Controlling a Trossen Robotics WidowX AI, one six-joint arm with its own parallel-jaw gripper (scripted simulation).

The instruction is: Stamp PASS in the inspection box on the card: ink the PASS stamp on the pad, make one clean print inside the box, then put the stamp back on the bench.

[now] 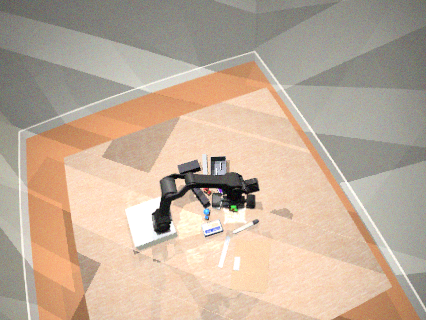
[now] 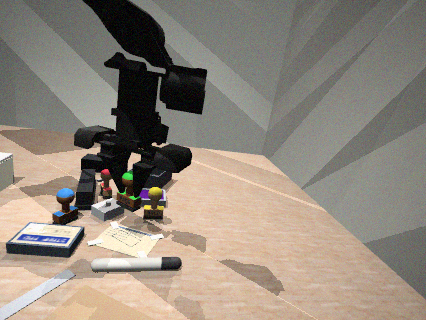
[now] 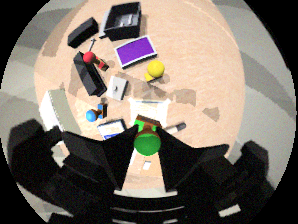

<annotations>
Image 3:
my gripper
green-knobbed stamp
cream card
</annotations>
